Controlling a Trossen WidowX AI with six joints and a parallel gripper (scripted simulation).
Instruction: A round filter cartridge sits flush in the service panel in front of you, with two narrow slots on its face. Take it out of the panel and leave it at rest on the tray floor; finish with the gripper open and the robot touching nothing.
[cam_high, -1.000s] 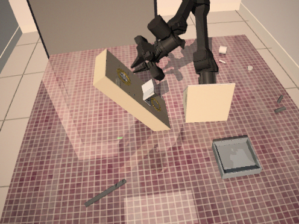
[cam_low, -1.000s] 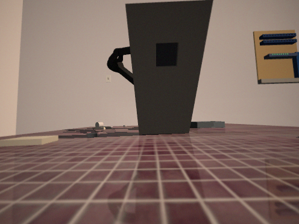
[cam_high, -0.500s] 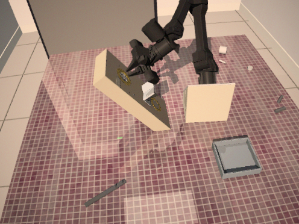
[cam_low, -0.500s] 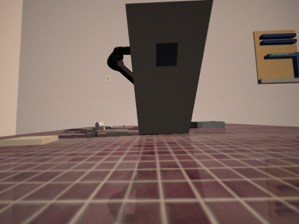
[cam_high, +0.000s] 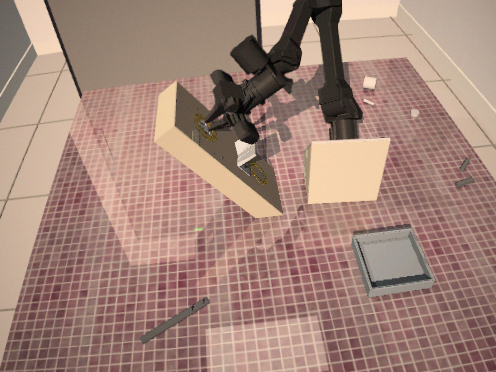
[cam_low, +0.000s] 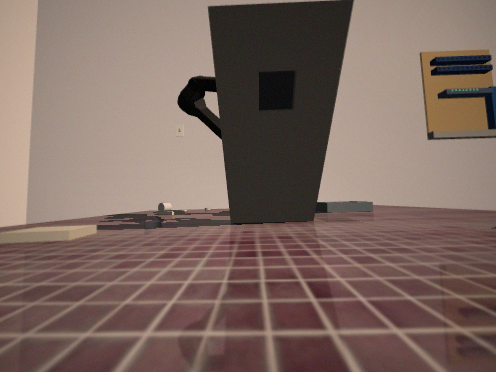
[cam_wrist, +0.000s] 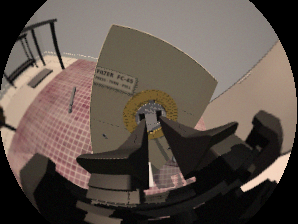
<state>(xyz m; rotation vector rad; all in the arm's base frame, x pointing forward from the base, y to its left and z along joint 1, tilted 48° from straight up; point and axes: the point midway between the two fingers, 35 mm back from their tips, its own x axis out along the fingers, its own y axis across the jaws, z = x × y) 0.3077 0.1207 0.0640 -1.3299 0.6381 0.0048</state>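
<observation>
My gripper tip is now 2 cm short of the round filter cartridge and 1 cm above it. From my gripper tip the other things lie so: beige service panel: 3 cm behind, 9 cm below; grey tray: 42 cm behind, 24 cm to the left, 24 cm below.
</observation>
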